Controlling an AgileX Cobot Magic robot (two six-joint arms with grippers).
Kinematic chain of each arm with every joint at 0, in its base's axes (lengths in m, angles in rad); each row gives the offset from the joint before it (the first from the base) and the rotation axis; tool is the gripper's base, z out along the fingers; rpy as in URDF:
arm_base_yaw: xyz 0 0 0.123 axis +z
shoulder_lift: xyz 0 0 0 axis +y
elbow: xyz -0.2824 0 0.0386 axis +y
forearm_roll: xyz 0.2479 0 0.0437 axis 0.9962 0 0.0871
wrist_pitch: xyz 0 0 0 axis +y
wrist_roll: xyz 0.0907 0 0.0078 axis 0.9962 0 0.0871
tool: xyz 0 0 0 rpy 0 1.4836 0
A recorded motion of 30 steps. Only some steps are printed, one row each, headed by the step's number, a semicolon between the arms.
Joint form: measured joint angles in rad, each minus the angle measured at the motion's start. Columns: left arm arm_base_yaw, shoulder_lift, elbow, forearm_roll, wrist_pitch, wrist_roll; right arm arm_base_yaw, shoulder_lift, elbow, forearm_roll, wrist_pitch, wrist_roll.
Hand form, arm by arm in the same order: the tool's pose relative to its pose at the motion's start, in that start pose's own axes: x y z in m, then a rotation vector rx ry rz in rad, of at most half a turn. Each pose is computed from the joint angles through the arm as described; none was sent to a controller.
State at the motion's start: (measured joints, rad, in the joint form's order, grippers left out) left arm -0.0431 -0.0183 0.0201 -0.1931 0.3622 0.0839; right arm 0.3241 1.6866 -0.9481 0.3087 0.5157 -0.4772
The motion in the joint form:
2: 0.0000 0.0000 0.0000 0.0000 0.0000 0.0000; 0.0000 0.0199 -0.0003 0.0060 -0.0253 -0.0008
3: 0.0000 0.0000 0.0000 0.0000 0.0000 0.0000; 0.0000 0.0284 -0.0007 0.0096 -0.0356 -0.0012
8: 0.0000 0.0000 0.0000 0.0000 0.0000 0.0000; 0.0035 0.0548 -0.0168 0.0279 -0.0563 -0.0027
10: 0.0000 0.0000 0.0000 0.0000 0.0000 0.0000; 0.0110 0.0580 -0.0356 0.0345 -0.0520 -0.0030
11: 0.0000 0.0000 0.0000 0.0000 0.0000 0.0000; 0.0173 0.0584 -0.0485 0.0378 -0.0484 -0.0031
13: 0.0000 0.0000 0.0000 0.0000 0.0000 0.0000; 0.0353 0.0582 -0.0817 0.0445 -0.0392 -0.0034
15: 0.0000 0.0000 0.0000 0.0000 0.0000 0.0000; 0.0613 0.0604 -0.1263 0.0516 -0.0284 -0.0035
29: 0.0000 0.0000 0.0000 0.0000 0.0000 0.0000; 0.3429 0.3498 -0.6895 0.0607 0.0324 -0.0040
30: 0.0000 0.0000 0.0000 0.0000 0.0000 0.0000; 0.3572 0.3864 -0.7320 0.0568 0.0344 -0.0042
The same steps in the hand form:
2: 0.0000 0.0000 0.0000 0.0000 0.0000 0.0000; -0.0005 -0.0014 0.0062 0.0052 -0.0048 0.0074
3: 0.0000 0.0000 0.0000 0.0000 0.0000 0.0000; -0.0007 -0.0020 0.0088 0.0068 -0.0069 0.0113
8: 0.0000 0.0000 0.0000 0.0000 0.0000 0.0000; -0.0052 -0.0026 0.0152 0.0056 -0.0189 0.0245
10: 0.0000 0.0000 0.0000 0.0000 0.0000 0.0000; -0.0108 -0.0005 0.0140 0.0005 -0.0313 0.0210
11: 0.0000 0.0000 0.0000 0.0000 0.0000 0.0000; -0.0147 0.0013 0.0127 -0.0031 -0.0406 0.0163
13: 0.0000 0.0000 0.0000 0.0000 0.0000 0.0000; -0.0249 0.0069 0.0087 -0.0127 -0.0654 0.0008
15: 0.0000 0.0000 0.0000 0.0000 0.0000 0.0000; -0.0382 0.0152 0.0037 -0.0262 -0.0972 -0.0225
29: 0.0000 0.0000 0.0000 0.0000 0.0000 0.0000; -0.1552 0.1289 0.0218 -0.1759 -0.2983 -0.2926
30: 0.0000 0.0000 0.0000 0.0000 0.0000 0.0000; -0.1604 0.1362 0.0296 -0.1820 -0.3012 -0.3084

